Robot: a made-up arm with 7 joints.
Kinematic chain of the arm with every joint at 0, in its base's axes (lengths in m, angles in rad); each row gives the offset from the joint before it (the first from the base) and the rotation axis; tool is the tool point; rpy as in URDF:
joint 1: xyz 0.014 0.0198 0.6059 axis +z
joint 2: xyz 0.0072 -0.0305 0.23 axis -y
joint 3: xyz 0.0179 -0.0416 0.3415 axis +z
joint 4: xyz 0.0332 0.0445 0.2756 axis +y
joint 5: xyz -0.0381 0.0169 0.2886 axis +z
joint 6: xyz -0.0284 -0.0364 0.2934 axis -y
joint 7: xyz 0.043 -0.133 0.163 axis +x
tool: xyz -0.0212 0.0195 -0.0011 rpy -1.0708 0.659 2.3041
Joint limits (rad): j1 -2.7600..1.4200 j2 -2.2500..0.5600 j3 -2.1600..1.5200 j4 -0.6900..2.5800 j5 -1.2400..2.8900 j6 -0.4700..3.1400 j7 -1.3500..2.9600
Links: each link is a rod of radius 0.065 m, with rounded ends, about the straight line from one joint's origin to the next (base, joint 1, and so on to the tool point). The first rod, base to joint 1, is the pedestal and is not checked.
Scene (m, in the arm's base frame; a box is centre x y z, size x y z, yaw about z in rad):
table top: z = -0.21
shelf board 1: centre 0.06 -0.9 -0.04 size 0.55 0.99 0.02 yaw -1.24
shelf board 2: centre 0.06 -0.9 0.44 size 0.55 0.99 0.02 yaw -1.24
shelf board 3: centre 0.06 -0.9 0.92 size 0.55 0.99 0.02 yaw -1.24
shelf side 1: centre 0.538 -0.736 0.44 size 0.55 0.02 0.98 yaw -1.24
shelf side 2: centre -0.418 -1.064 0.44 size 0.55 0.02 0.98 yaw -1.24
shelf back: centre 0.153 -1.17 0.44 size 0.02 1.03 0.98 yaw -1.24
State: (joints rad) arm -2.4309 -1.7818 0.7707 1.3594 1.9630 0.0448 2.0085
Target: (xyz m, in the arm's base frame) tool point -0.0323 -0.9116 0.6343
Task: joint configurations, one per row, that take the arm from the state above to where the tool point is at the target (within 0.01 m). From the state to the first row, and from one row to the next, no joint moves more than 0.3 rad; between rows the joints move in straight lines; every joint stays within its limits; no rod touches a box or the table.
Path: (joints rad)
1: -2.5772 -1.6787 0.6307 1.5760 1.9148 0.1022 2.0142
2: -2.7234 -1.5755 0.4907 1.7927 1.8665 0.1596 2.0198
3: -2.7326 -1.3373 0.5451 1.8970 1.8566 0.1882 2.0252
4: -2.7417 -1.0990 0.5995 2.0014 1.8466 0.2167 2.0306
5: -2.7509 -0.8607 0.6539 2.1058 1.8366 0.2453 2.0359
6: -2.7600 -0.6225 0.7082 2.2101 1.8266 0.2739 2.0413
7: -2.6699 -0.9155 0.8473 1.9602 1.8901 0.1752 2.0327
8: -2.5798 -1.2085 0.9864 1.7104 1.9535 0.0765 2.0242
9: -2.4897 -1.5015 1.1255 1.4605 2.0170 -0.0222 2.0157

